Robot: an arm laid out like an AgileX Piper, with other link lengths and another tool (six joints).
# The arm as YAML. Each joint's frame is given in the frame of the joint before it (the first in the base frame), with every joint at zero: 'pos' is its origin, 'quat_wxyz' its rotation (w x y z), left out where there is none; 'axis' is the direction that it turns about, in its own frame. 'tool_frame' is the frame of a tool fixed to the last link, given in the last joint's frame.
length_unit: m
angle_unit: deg
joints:
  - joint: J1
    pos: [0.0, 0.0, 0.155]
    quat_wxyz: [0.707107, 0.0, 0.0, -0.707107]
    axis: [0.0, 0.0, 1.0]
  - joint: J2
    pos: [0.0, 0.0, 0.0]
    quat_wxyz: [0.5, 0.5, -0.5, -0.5]
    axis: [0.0, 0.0, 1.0]
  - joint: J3
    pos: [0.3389, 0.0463, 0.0]
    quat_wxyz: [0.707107, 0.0, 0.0, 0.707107]
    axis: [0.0, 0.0, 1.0]
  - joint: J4
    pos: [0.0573, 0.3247, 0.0]
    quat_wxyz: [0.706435, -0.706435, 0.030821, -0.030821]
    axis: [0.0, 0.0, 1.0]
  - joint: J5
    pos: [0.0, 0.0, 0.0]
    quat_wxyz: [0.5, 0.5, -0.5, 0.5]
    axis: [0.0, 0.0, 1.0]
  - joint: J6
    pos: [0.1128, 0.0, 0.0]
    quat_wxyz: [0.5, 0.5, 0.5, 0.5]
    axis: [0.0, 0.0, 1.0]
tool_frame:
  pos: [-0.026, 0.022, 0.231]
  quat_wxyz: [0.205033, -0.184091, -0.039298, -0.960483]
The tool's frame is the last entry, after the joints.
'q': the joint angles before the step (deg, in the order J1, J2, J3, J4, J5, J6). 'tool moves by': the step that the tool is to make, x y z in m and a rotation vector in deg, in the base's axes. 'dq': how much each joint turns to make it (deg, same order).
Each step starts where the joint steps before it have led.
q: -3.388 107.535 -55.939 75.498 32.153 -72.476
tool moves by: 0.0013 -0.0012 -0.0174 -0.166 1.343 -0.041
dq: -0.007 2.274 -0.782 0.028 -0.238 -0.199
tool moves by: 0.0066 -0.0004 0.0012 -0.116 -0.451 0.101
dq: 0.004 0.647 -1.097 -0.120 -0.003 -0.014
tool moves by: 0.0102 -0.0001 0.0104 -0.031 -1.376 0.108
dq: -0.004 -0.004 -1.369 0.002 0.109 -0.059
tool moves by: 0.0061 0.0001 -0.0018 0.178 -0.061 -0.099
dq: 0.012 1.008 -1.081 0.193 0.058 0.015
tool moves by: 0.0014 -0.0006 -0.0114 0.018 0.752 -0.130
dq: 0.000 1.507 -0.480 0.462 -0.172 -0.455
